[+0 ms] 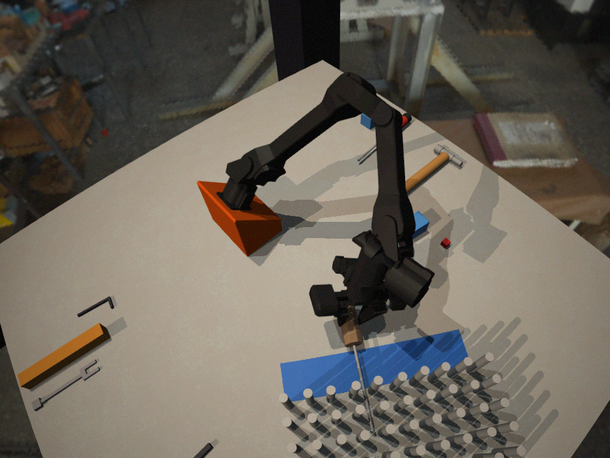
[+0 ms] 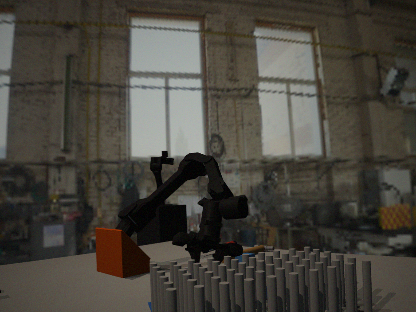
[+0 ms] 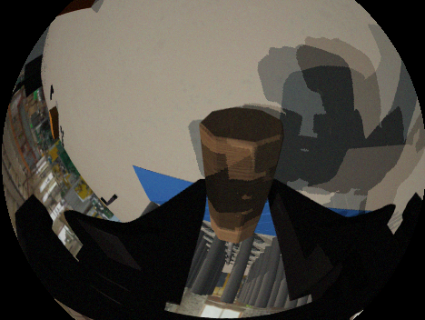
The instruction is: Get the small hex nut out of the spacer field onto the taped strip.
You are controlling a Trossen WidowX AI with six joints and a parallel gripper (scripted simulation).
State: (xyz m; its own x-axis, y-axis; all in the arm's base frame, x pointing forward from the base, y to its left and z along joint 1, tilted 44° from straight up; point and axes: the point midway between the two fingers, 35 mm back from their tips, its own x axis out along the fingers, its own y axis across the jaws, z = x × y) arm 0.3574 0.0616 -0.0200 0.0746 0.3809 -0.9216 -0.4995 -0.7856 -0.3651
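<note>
Now: gripper tip 100 mm short of the blue taped strip, 10 mm to the left of it and 30 mm above it. The rest, counted from my gripper tip: L-shaped key (420 mm behind, 400 mm to the right, 30 mm below); grey wrench (300 mm behind, 570 mm to the right, 30 mm below); small red cube (10 mm ahead, 320 mm to the left, 30 mm below).
</note>
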